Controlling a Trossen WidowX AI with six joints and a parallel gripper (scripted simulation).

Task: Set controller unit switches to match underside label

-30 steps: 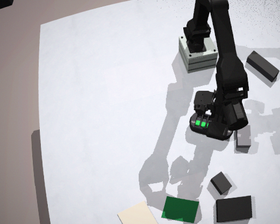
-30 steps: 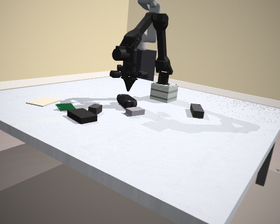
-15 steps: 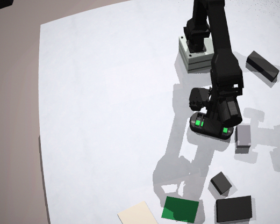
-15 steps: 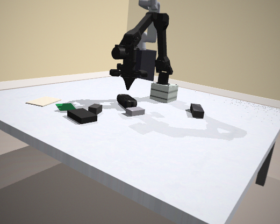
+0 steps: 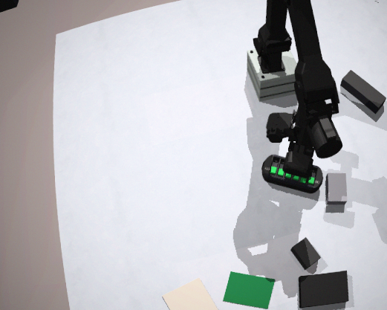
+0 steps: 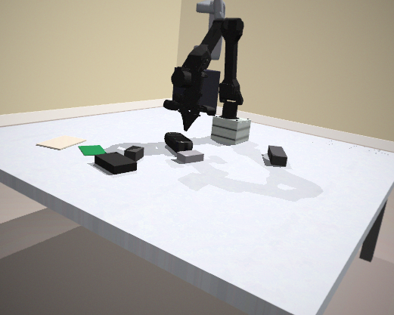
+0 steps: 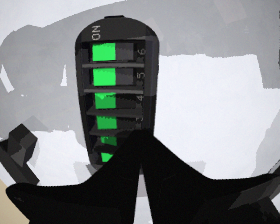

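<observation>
Now: gripper tip 10 cm to the right of the grey block, 8 cm short of it and 6 cm above it. Round my gripper tip: green card (28 cm ahead, 16 cm to the right, 7 cm below); then dark flat box (32 cm ahead, 6 cm below, 1 cm to the left); then small dark cube (22 cm ahead, 5 cm below, 2 cm to the right).
</observation>
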